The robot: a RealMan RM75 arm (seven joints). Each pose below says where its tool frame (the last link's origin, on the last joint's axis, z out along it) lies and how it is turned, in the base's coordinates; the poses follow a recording.
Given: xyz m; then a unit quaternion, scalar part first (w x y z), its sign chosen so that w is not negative.
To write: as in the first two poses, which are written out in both.
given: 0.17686 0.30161 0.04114 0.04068 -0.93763 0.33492 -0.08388
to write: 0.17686 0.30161 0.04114 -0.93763 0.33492 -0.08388 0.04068
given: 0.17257 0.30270 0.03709 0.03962 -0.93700 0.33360 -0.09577
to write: 0.17257 0.30270 0.03709 -0.93700 0.33360 -0.09577 0.03962
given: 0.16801 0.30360 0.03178 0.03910 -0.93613 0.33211 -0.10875
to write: 0.16801 0.30360 0.03178 -0.93613 0.33211 -0.10875 0.03910
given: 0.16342 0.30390 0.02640 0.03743 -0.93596 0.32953 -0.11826
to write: 0.16342 0.30390 0.02640 -0.93596 0.32953 -0.11826 0.03743
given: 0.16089 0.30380 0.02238 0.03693 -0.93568 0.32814 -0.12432
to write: 0.16089 0.30380 0.02238 -0.93568 0.32814 -0.12432 0.03693
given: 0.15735 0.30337 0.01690 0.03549 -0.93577 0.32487 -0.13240
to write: 0.15735 0.30337 0.01690 -0.93577 0.32487 -0.13240 0.03549
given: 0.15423 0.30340 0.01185 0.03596 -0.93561 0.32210 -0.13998
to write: 0.15423 0.30340 0.01185 -0.93561 0.32210 -0.13998 0.03596
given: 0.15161 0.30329 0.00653 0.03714 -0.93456 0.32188 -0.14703
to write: 0.15161 0.30329 0.00653 -0.93456 0.32188 -0.14703 0.03714
